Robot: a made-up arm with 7 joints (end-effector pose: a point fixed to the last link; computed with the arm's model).
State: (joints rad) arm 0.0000 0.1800 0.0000 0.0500 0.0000 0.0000 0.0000
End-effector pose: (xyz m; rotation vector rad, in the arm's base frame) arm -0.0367 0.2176 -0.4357 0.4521 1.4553 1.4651
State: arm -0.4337 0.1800 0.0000 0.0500 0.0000 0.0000 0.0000
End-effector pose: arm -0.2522 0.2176 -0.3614 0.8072 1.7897 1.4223
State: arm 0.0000 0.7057 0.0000 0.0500 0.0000 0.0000 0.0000
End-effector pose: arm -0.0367 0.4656 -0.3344 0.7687 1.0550 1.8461
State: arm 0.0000 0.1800 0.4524 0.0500 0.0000 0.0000 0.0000
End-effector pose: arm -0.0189 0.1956 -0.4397 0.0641 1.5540 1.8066
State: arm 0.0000 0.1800 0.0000 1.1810 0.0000 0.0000 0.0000
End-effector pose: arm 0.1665 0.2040 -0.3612 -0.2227 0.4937 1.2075
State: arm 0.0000 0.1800 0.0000 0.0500 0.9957 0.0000 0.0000
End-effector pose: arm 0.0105 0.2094 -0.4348 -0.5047 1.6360 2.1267
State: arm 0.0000 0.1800 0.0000 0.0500 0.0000 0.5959 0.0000
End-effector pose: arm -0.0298 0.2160 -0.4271 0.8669 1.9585 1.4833
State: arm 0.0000 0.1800 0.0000 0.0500 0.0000 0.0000 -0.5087
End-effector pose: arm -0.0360 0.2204 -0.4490 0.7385 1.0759 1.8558
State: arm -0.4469 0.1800 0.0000 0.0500 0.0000 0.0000 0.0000
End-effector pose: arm -0.2582 0.2176 -0.3577 0.8183 1.7996 1.4201
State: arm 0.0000 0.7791 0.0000 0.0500 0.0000 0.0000 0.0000
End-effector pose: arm -0.0367 0.4949 -0.3104 0.8116 0.9919 1.8936
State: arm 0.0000 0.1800 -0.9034 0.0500 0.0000 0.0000 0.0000
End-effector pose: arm -0.0365 0.2722 -0.4258 1.0708 1.1289 0.7198
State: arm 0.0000 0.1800 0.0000 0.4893 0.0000 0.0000 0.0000
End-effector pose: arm 0.0515 0.2174 -0.4348 0.1734 1.0813 1.3956
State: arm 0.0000 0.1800 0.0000 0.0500 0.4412 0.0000 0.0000
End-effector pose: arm -0.0169 0.2081 -0.4364 0.0610 1.5674 1.7795
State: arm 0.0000 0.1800 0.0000 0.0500 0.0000 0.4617 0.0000
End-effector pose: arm -0.0318 0.2163 -0.4287 0.7696 1.8460 1.4879
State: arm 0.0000 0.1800 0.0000 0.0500 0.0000 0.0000 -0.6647
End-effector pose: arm -0.0358 0.2226 -0.4526 0.8233 0.9419 1.9626
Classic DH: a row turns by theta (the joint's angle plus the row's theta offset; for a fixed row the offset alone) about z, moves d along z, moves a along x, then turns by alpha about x. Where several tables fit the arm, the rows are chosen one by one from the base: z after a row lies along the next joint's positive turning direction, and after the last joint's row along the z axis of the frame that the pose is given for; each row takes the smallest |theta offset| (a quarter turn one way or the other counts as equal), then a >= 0, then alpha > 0; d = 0 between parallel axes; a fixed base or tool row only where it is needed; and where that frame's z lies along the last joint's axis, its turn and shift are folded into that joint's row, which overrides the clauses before.
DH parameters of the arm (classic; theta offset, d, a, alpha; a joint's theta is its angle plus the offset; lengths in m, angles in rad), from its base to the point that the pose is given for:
base (fixed): 0 0.0905 0.0243 1.5708
joint 1: -1.5708 -0.1534 0.0146 -1.5708
joint 2: -1.5708 -0.0037 0.001 1.5708
joint 3: -1.5708 -0.3168 0.0154 -1.5708
joint 4: 0 -0.0121 0.0209 1.5708
joint 5: 0 -0.2034 0.0135 1.5708
joint 6: 1.5708 -0.0132 0.0017 1.5708
joint 7: -0.1234 -0.0189 0.0092 -2.53
tool (fixed): -2.1761 -0.0443 0 0

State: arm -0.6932 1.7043 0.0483 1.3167 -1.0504 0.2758 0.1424
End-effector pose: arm 0.1771 0.5761 0.0482 2.2598 -0.5194 0.3071
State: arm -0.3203 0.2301 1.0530 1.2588 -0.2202 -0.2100 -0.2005
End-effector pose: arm -0.0159 0.3785 -0.3285 0.0070 -0.1258 2.2369
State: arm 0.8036 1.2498 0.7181 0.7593 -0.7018 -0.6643 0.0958
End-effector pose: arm 0.1516 0.6587 0.0370 0.4502 -1.1578 1.6695
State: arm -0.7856 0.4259 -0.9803 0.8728 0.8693 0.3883 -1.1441
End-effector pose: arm -0.2991 0.2274 -0.2925 1.5766 1.1768 1.4612
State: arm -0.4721 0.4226 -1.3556 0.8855 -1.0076 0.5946 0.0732
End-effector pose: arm -0.1771 0.2764 -0.3585 1.5425 0.2767 -0.4193
